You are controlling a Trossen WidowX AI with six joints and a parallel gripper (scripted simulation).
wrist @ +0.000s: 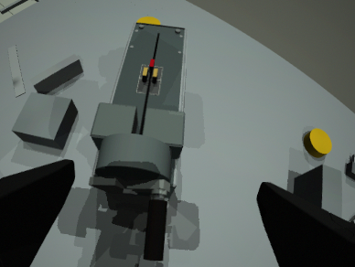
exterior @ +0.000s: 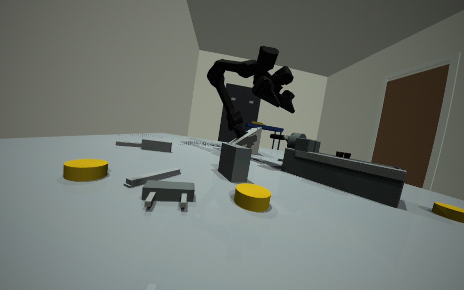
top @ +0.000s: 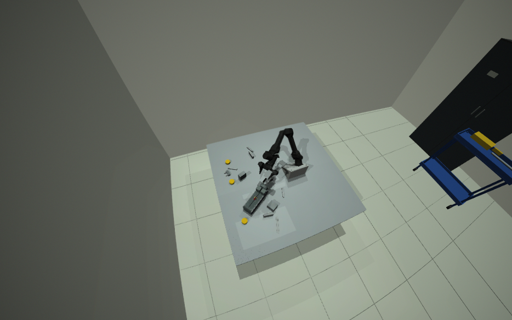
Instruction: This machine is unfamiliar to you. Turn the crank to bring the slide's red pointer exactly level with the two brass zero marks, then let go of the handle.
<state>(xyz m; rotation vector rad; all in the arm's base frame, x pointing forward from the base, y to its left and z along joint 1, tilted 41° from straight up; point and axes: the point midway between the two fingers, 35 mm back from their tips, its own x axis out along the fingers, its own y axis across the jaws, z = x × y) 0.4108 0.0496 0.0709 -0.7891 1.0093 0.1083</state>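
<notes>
My gripper tip is now 2 cm past the dark crank handle, 1 cm to the left of it and 9 cm above it. From my gripper tip the other things lie so: bracket 24 cm ahead, 30 cm to the right, 19 cm below; red pointer 15 cm ahead, 10 cm to the left, 11 cm below.
</notes>
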